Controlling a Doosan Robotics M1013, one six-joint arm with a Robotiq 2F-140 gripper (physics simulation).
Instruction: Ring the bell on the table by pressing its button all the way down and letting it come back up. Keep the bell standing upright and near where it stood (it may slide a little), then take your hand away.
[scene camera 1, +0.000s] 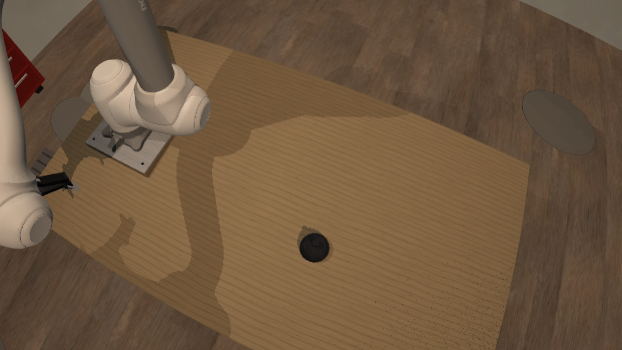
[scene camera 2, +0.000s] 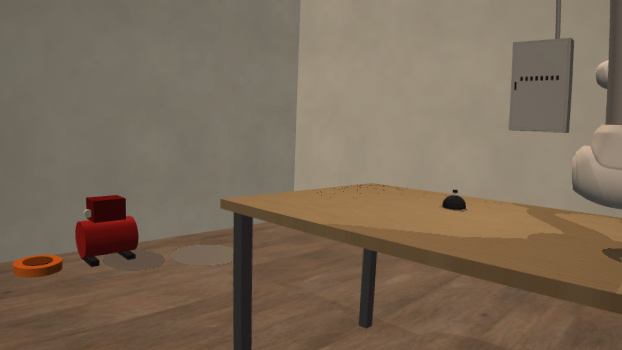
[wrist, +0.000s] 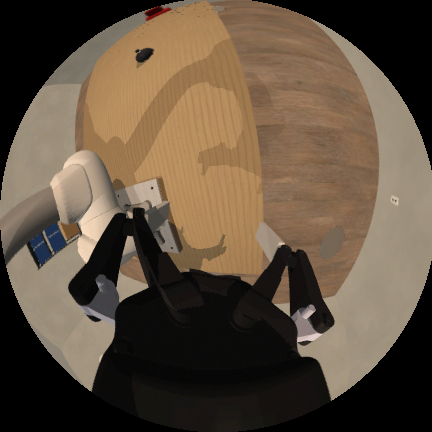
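Seen in the pictures: gripper, fingertip midpoint: (scene camera 1: 61, 205) (wrist: 213, 219); arm's base, origin of the base link: (scene camera 1: 134, 124).
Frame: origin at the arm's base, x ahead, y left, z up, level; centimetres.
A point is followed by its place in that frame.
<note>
The black domed bell (scene camera 1: 314, 247) {x 73.7, y -14.3, z 2.2 cm} (scene camera 2: 454, 203) {x 71.9, y -10.0, z -0.2 cm} (wrist: 145, 55) {x 70.1, y -15.2, z -0.2 cm} stands upright on the wooden table (scene camera 1: 375, 165) {x 81.4, y 18.8, z -2.4 cm} (scene camera 2: 310, 212) {x 99.6, y 34.8, z -2.4 cm} (wrist: 200, 120) {x 29.1, y -31.6, z -2.4 cm}. Its small button shows on top in the second scene view. My gripper (scene camera 1: 72, 185) (wrist: 213, 219) {x 7.6, y -36.9, z 16.8 cm} is wide open and empty. It is far from the bell, near the arm's base end of the table, at the left in the first scene view. The arm partly hides it there, and it does not show in the second scene view. In the wrist view the bell is small and far off at the upper left.
The arm's metal base plate (scene camera 1: 146, 162) {x 13.9, y -10.9, z 0.7 cm} (wrist: 173, 237) {x -6.3, y -14.2, z 0.7 cm} is fixed on the table near the gripper. The arm's links (scene camera 1: 155, 107) {x 23.2, y -3.1, z 25.5 cm} (wrist: 97, 200) {x 14.9, y -4.8, z 16.9 cm} rise above it. A grey wall box (scene camera 2: 540, 85), a red machine (scene camera 2: 107, 235) and an orange ring (scene camera 2: 37, 271) are off the table.
</note>
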